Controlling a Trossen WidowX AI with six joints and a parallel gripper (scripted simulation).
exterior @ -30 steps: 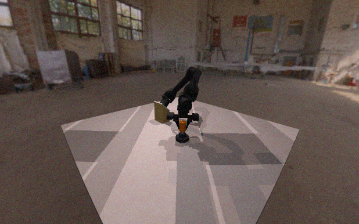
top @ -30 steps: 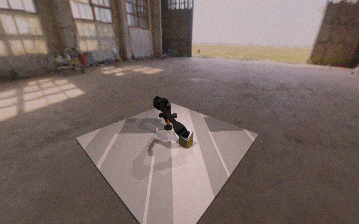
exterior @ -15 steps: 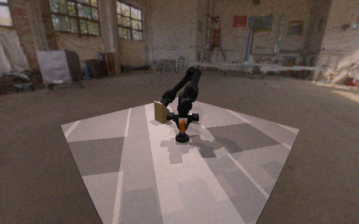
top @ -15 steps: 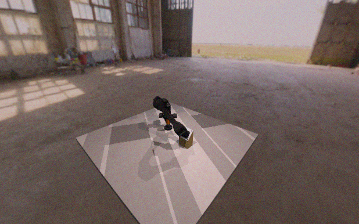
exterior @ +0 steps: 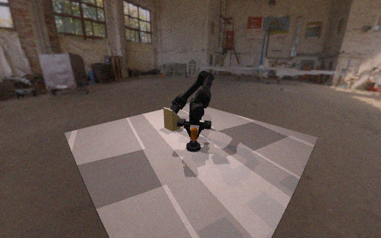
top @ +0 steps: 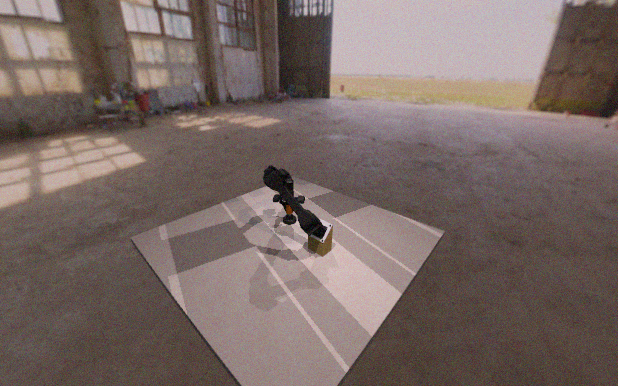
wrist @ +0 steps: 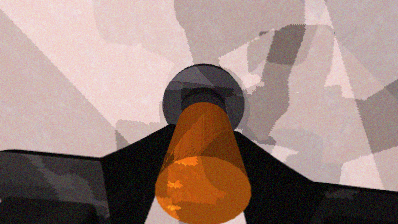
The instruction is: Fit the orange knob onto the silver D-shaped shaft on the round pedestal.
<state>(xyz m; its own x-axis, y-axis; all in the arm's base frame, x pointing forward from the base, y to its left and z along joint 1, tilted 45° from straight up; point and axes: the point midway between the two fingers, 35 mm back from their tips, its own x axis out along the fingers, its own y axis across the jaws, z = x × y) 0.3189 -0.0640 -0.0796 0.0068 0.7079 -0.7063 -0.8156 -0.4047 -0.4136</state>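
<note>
Right now the dark round pedestal is 4 cm below my gripper tip. The rest, counted from my gripper tip: orange knob 3 cm above.
</note>
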